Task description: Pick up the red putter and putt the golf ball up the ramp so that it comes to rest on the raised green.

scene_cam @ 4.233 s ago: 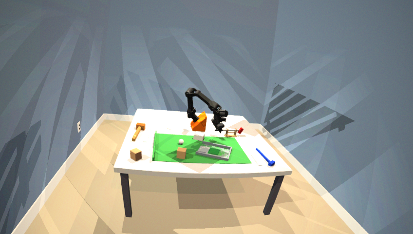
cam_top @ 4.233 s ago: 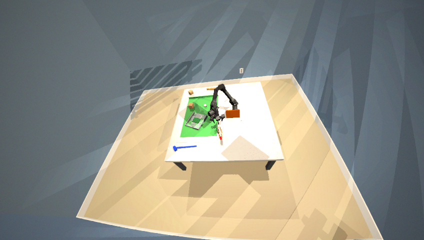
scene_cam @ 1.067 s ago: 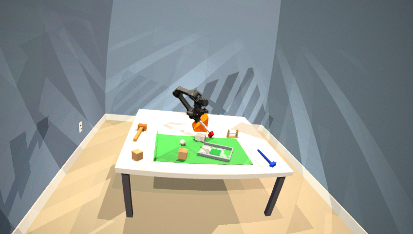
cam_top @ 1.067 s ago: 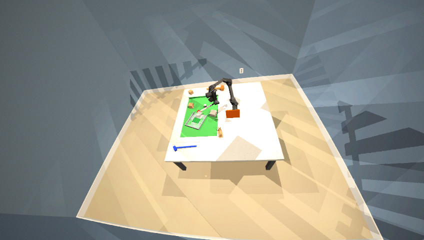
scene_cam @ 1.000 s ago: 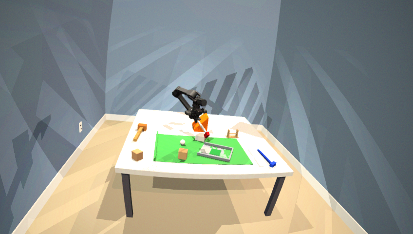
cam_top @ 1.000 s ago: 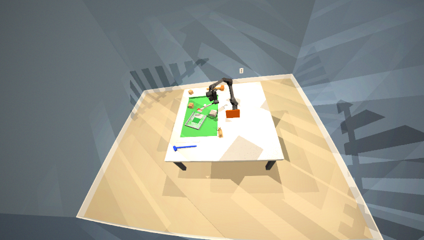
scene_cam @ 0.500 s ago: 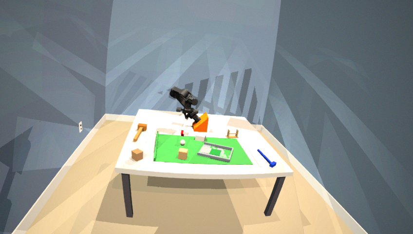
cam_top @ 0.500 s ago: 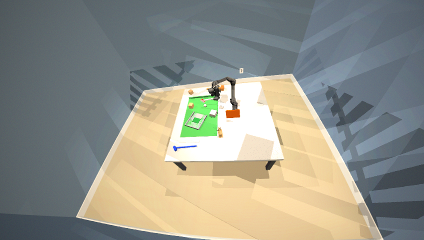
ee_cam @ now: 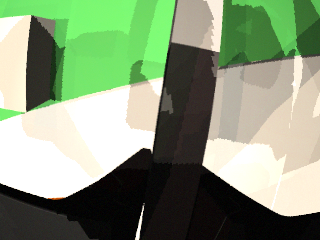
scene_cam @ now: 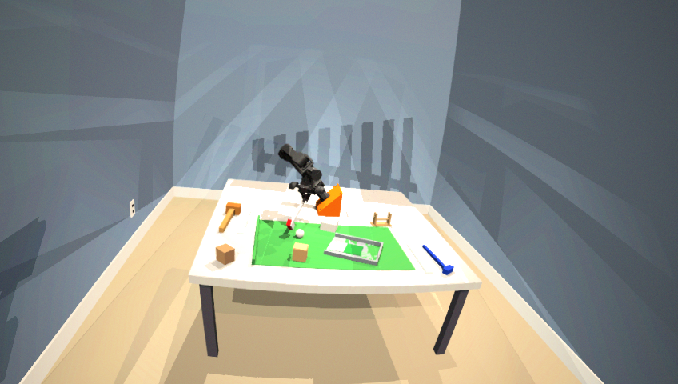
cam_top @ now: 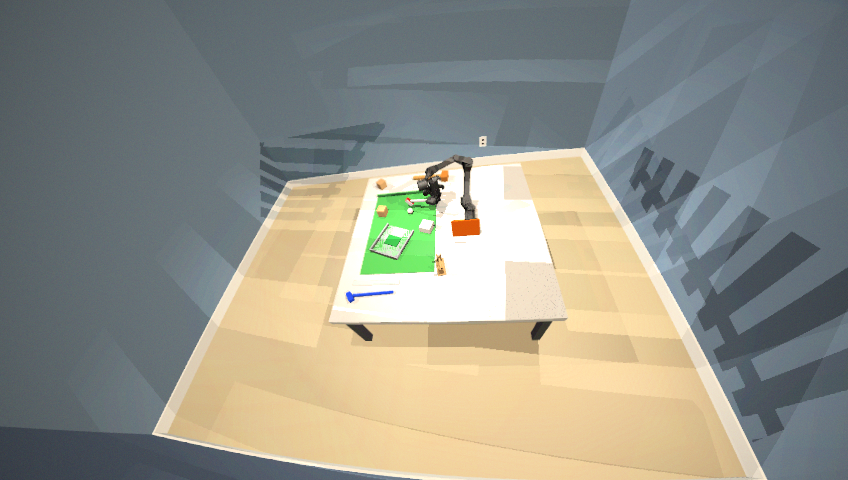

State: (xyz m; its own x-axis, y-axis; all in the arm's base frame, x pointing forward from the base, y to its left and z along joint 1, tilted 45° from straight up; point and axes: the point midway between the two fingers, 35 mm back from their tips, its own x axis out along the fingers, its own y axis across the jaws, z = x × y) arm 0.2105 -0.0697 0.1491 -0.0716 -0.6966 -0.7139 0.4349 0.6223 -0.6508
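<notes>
Right now my gripper tip is 13 cm to the right of the white block, 9 cm short of it and 8 cm above it. From my gripper tip the other things lie so: white golf ball (21 cm ahead, 8 cm below, 5 cm to the right); then green mat (27 cm ahead, 11 cm below, 9 cm to the left); then red putter (11 cm ahead, 5 cm to the right, 1 cm below).
</notes>
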